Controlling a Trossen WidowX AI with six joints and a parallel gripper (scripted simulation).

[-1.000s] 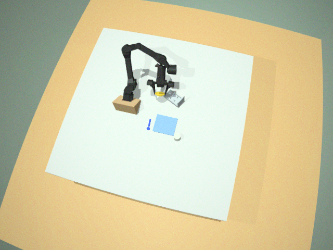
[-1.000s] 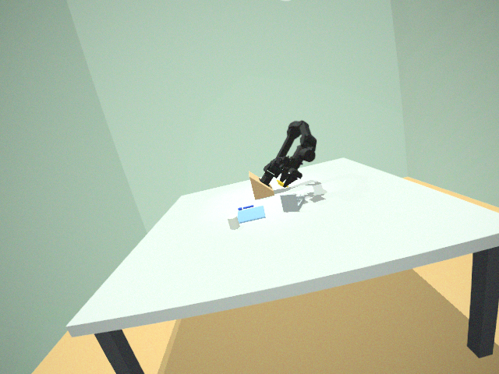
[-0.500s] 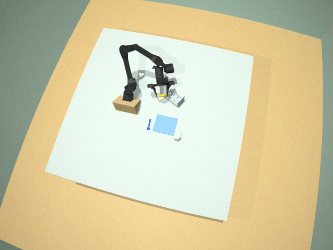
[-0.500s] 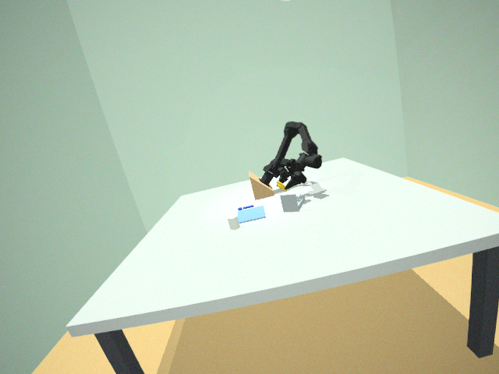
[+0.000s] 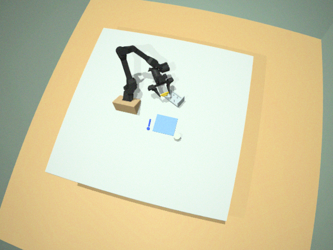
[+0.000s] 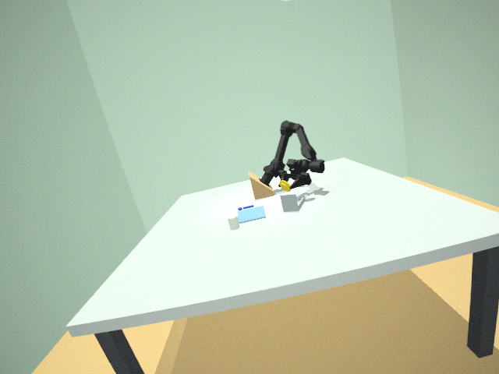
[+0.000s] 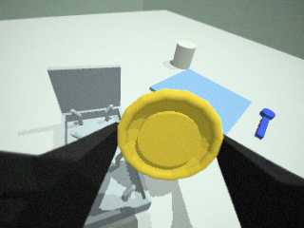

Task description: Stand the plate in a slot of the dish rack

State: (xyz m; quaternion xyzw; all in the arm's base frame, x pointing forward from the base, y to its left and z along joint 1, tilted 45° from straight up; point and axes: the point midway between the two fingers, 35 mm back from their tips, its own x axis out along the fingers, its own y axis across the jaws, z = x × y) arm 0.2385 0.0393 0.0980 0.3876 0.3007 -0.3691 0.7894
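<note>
My gripper tip is now 60 mm short of the dish rack, 20 mm to the right of it and 60 mm above it. The rest, counted from my gripper tip: light blue mat (30 mm ahead, 190 mm to the right, 80 mm below); yellow plate (10 mm to the left); blue spoon (80 mm behind, 210 mm to the right, 80 mm below).
</note>
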